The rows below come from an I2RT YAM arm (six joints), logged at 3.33 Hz.
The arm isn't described. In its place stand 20 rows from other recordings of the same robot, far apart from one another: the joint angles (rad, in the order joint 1, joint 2, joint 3, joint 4, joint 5, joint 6), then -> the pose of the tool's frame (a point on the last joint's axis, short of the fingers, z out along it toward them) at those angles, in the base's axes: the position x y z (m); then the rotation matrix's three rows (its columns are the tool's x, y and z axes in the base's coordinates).
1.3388, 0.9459, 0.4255, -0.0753, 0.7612, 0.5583 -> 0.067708, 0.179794, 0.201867; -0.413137, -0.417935, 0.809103; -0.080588, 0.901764, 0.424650; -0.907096, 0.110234, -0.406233
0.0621, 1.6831, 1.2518, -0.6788, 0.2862, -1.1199 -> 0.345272, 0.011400, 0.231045; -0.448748, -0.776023, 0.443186; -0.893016, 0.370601, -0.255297; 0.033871, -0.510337, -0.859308
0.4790, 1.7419, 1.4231, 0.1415, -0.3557, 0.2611 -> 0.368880, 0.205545, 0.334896; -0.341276, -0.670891, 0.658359; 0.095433, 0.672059, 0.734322; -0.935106, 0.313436, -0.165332
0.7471, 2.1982, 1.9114, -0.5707, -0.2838, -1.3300 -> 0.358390, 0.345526, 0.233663; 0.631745, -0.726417, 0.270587; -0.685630, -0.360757, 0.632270; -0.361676, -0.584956, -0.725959
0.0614, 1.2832, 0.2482, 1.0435, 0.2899, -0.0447 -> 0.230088, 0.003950, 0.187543; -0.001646, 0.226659, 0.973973; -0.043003, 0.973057, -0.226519; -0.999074, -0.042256, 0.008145
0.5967, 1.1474, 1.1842, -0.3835, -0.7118, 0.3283 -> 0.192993, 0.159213, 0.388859; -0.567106, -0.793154, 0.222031; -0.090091, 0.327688, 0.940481; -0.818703, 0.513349, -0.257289
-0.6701, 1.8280, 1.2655, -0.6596, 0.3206, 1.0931 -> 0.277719, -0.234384, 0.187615; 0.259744, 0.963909, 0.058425; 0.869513, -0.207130, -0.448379; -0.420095, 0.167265, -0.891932
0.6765, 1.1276, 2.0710, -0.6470, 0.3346, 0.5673 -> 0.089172, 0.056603, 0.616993; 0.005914, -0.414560, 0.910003; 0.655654, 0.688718, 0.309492; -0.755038, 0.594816, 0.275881
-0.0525, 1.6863, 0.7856, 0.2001, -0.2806, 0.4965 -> 0.332390, -0.007594, 0.151226; -0.642741, 0.165120, 0.748077; 0.492127, 0.837356, 0.238004; -0.587108, 0.521124, -0.619463
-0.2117, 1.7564, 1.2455, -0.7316, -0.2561, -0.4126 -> 0.340889, -0.064040, 0.202863; -0.897287, -0.258042, 0.358177; -0.203927, 0.961898, 0.182114; -0.391523, 0.090367, -0.915720
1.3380, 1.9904, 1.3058, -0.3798, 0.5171, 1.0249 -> 0.110832, 0.391174, 0.154377; -0.780347, -0.237986, 0.578292; -0.070985, 0.952487, 0.296193; -0.621305, 0.190083, -0.760163
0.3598, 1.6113, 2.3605, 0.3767, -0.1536, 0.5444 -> 0.200448, 0.081223, 0.686627; 0.510604, -0.787917, 0.344196; 0.738898, 0.606807, 0.292942; -0.439674, 0.104749, 0.892028
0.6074, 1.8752, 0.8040, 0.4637, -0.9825, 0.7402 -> 0.267330, 0.221876, 0.125536; -0.937953, -0.331840, -0.100635; -0.196128, 0.268338, 0.943148; -0.285970, 0.904365, -0.316772
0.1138, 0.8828, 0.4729, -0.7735, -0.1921, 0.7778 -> 0.140443, 0.022893, 0.173968; -0.783897, 0.515042, 0.346751; 0.603696, 0.762773, 0.231795; -0.145108, 0.391036, -0.908864
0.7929, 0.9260, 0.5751, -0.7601, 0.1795, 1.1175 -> 0.117096, 0.109810, 0.198919; -0.855584, 0.282768, 0.433612; 0.391936, 0.901043, 0.185761; -0.338176, 0.328882, -0.881745
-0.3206, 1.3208, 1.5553, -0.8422, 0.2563, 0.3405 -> 0.251558, -0.093040, 0.422664; -0.343011, 0.654481, 0.673794; 0.454292, 0.743427, -0.490850; -0.822169, 0.137732, -0.552329
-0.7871, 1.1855, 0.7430, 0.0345, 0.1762, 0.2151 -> 0.184741, -0.194211, 0.264192; -0.100542, 0.852018, 0.513768; 0.398575, 0.507629, -0.763839; -0.911608, 0.127977, -0.390631
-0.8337, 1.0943, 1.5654, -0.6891, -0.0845, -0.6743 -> 0.134550, -0.143749, 0.489078; -0.539608, 0.442288, 0.716382; -0.331157, 0.670806, -0.663591; -0.774053, -0.595315, -0.215506
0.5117, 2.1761, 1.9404, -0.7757, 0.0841, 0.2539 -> 0.420463, 0.232700, 0.238937; -0.828116, -0.249040, 0.502199; -0.178002, 0.966351, 0.185690; -0.531545, 0.064381, -0.844580
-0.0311, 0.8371, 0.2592, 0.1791, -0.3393, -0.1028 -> 0.180620, 0.006236, 0.184227; -0.357626, -0.315604, 0.878918; -0.085690, 0.948282, 0.305645; -0.929925, 0.033992, -0.366174
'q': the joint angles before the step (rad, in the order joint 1, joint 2, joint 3, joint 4, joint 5, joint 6). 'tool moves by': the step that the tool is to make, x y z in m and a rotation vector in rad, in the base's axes. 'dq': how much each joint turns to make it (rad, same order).
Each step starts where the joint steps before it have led.
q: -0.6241, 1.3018, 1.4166, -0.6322, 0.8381, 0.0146
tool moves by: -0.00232, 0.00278, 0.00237, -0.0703, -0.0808, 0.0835
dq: -0.0035, -0.0549, -0.0816, 0.1806, -0.0746, -0.0658
